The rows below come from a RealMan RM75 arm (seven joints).
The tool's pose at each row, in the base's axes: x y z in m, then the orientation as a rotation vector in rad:
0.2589, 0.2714, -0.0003, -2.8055, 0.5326, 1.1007
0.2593, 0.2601, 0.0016, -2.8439, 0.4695, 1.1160
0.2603, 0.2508, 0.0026, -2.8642, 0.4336, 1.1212
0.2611, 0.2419, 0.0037, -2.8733, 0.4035, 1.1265
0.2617, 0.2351, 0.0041, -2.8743, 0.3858, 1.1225
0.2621, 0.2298, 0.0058, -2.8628, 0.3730, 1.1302
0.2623, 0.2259, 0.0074, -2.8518, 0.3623, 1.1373
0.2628, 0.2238, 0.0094, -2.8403, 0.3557, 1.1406
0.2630, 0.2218, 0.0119, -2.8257, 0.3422, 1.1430
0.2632, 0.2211, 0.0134, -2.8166, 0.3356, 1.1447
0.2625, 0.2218, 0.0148, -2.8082, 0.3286, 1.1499
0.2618, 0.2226, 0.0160, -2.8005, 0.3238, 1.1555
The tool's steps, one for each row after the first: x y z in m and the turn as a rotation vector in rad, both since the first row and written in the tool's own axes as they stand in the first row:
0.0023, 0.0105, -0.0039, -0.0446, 0.0034, -0.0306
0.0050, 0.0189, -0.0071, -0.0677, 0.0067, -0.0484
0.0073, 0.0271, -0.0103, -0.0810, 0.0059, -0.0647
0.0095, 0.0332, -0.0123, -0.0822, 0.0076, -0.0764
0.0101, 0.0381, -0.0149, -0.0775, -0.0016, -0.0860
0.0103, 0.0418, -0.0169, -0.0727, -0.0101, -0.0943
0.0099, 0.0437, -0.0192, -0.0654, -0.0167, -0.1007
0.0089, 0.0456, -0.0215, -0.0561, -0.0244, -0.1125
0.0083, 0.0463, -0.0229, -0.0501, -0.0292, -0.1186
0.0067, 0.0459, -0.0234, -0.0464, -0.0357, -0.1243
0.0051, 0.0455, -0.0236, -0.0432, -0.0420, -0.1283

